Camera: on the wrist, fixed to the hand. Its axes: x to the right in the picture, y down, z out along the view.
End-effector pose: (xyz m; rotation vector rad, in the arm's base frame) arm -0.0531 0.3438 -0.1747 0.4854 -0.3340 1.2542
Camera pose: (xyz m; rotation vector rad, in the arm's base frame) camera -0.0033 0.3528 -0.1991 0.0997 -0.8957 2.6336
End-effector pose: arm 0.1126 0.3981 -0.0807 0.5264 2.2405 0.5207
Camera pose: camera 0.0780 0.3568 -0.0966 2.0748 1.3621 1.2693
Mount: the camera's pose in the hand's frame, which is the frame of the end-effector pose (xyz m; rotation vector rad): 0.0095 -0.0497 -0.0244 -0.1154 -0.0622 1.4937
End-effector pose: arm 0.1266 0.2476 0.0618 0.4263 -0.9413 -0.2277
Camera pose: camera 0.1518 0.2059 0.0339 -0.4545 -1.0797 1.0616
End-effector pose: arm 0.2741 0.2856 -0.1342 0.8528 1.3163 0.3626
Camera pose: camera 0.2424 0.2677 -0.1769 1.6134 0.3587 1.5181
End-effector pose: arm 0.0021 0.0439 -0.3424 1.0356 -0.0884 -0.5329
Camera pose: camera -0.0008 0.0393 -0.3983 0.5963 -0.7979 0.7838
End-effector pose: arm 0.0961 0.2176 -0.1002 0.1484 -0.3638 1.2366
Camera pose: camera 0.1502 0.2173 -0.1154 -0.2526 -0.6281 2.6726
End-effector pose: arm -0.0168 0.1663 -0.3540 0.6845 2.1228 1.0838
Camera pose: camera -0.0488 0.1347 -0.3877 -2.3008 -1.2030 -1.7465
